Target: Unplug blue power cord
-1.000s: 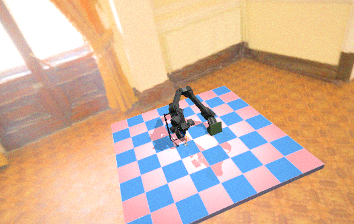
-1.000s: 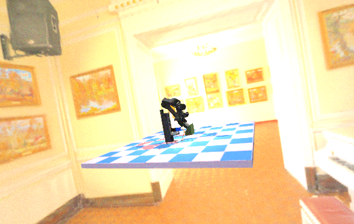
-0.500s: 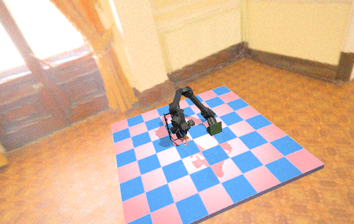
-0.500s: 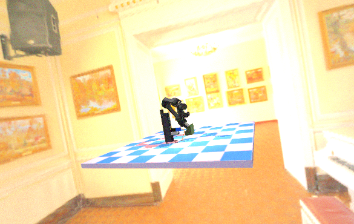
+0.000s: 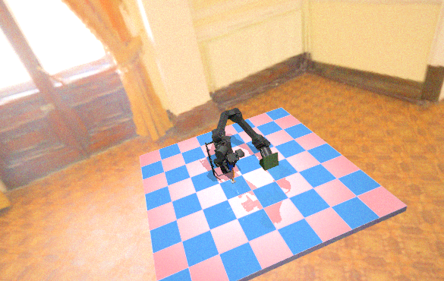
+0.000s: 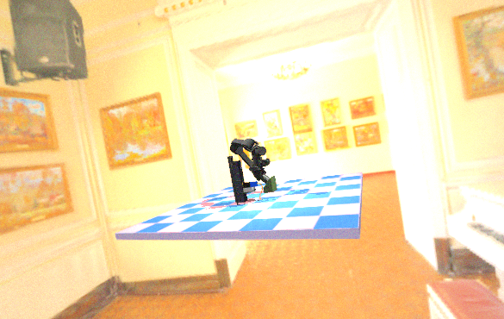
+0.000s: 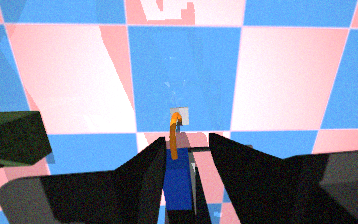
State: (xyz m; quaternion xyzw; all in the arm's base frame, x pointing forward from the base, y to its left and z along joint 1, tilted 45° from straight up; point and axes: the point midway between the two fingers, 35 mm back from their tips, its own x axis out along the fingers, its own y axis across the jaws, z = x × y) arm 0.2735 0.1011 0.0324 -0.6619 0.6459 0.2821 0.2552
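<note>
The blue plug lies 7 cm to the right of my gripper tip and 1 cm below it.
</note>
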